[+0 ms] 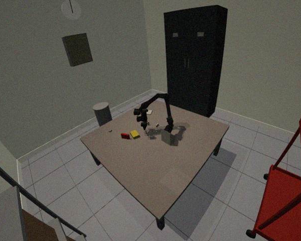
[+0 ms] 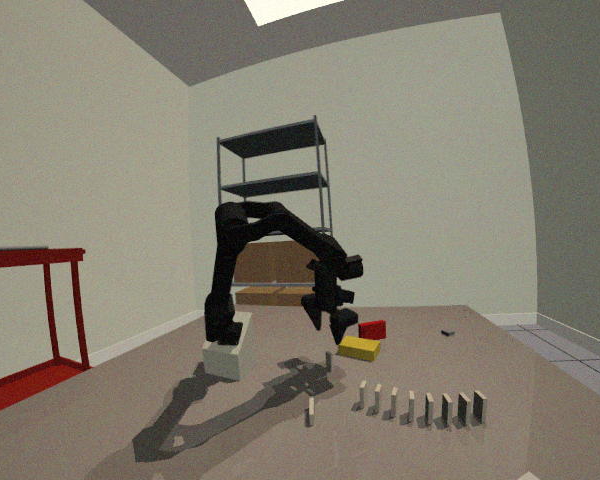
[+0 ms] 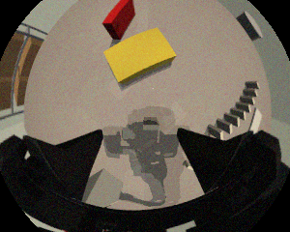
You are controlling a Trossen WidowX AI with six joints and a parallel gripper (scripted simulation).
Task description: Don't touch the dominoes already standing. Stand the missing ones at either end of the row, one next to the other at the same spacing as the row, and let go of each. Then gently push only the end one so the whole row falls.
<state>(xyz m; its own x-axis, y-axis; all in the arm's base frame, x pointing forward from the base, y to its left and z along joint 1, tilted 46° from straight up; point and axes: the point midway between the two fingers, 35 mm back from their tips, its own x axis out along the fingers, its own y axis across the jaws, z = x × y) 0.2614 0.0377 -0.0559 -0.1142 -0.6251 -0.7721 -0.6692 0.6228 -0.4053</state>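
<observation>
Right now the yellow block is 90 mm to the left of my gripper tip, 80 mm ahead of it and 70 mm below it. From my gripper tip the other things lie so: white sheet (360 mm to the right, 310 mm ahead, 80 mm below); then red block (190 mm to the left, 130 mm ahead, 60 mm below).
</observation>
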